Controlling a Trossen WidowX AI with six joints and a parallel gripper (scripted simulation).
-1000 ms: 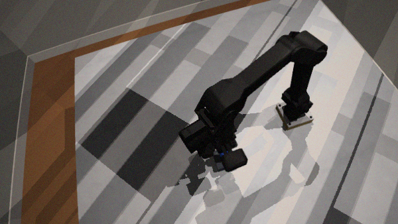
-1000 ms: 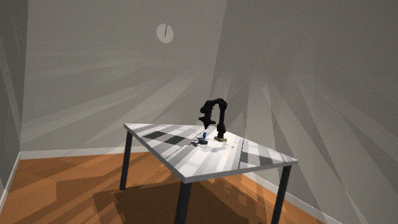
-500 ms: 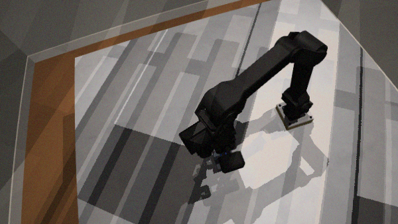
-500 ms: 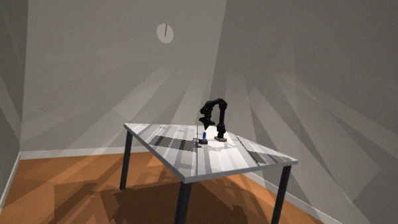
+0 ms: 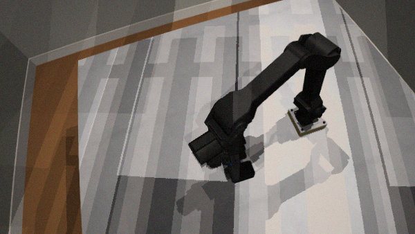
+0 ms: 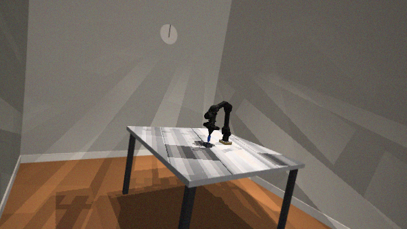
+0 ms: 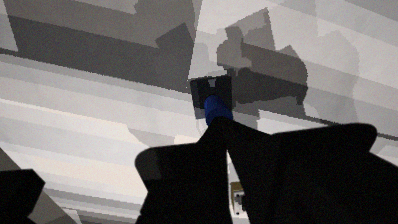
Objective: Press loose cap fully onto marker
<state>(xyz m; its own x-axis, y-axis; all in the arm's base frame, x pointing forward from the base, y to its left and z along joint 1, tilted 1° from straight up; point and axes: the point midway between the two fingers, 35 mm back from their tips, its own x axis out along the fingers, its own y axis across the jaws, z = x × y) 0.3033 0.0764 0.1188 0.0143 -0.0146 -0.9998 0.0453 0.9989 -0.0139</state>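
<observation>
The blue cap is 30 mm below my gripper tip. The rest, counted from my gripper tip: dark holder block 100 mm below.
</observation>
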